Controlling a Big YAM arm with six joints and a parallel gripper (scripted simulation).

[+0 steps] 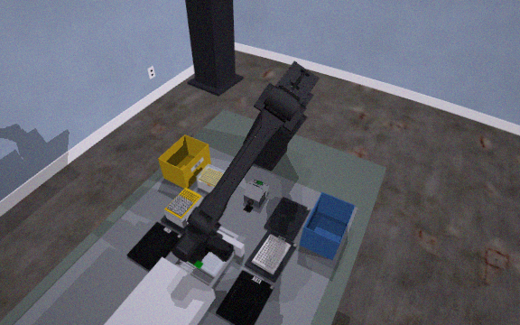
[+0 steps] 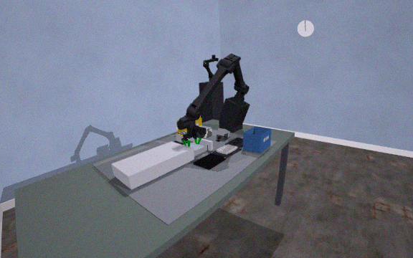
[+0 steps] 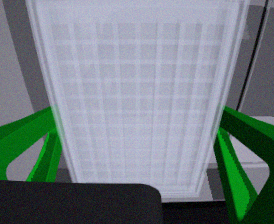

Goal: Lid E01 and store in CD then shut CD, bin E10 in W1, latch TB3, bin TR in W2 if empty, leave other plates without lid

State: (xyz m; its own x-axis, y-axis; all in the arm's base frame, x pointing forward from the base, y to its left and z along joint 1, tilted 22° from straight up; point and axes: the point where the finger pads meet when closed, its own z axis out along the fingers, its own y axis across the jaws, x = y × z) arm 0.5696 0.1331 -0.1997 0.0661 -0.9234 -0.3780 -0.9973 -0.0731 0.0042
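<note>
Right now the cooler drawer is 3 cm ahead of my hand and 1 cm below it. From my hand the other things lie so: white cooler CD 17 cm ahead, 1 cm to the left; plate lid right at my hand; clear plate right at my hand.
</note>
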